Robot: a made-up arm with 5 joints.
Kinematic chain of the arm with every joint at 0, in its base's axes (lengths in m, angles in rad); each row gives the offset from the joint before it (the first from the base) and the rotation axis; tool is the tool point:
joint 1: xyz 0 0 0.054 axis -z
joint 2: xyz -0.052 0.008 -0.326 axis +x
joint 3: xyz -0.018 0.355 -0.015 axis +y
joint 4: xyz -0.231 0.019 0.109 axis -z
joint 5: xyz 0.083 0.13 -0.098 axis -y
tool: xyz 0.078 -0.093 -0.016
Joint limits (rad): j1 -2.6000..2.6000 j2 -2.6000..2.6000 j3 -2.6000..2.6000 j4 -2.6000..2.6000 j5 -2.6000..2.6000
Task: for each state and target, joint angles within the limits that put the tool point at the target. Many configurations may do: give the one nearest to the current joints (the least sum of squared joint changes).
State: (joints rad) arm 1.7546 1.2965 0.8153 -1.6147 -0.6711
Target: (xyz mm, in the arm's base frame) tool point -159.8 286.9 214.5
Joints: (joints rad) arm 1.6708 1.6086 0.9823 -1.5919 -0.8800
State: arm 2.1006 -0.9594 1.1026 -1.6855 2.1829
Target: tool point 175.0 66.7 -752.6
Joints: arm 1.9099 -1.8491 1.0846 -1.5811 2.1807
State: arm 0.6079 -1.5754 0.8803 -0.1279 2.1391
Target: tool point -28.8 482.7 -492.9
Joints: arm 0.3671 -0.8438 0.5742 -0.8671 1.9206
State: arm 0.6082 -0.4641 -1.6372 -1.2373 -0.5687
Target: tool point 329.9 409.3 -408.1
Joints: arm 0.6517 0.0792 -1.7882 -0.9100 -0.6177
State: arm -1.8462 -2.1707 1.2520 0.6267 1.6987
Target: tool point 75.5 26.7 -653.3
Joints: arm -1.9487 -2.1587 1.4101 0.5069 1.7742
